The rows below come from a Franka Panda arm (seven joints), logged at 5 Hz.
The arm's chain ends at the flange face. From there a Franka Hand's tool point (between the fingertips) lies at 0.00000 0.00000 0.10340 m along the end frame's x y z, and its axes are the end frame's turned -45 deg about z.
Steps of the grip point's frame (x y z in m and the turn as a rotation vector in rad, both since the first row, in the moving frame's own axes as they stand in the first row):
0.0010, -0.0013, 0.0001, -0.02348, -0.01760, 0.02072
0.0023, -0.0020, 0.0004, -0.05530, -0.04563, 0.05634
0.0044, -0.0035, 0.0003, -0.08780, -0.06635, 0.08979
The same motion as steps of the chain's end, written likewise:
-0.0006, -0.0046, 0.0001, -0.02905, 0.00416, 0.02072
-0.0003, -0.0104, 0.0007, -0.07137, 0.00684, 0.05634
-0.0004, -0.0169, 0.0009, -0.10900, 0.01517, 0.08979

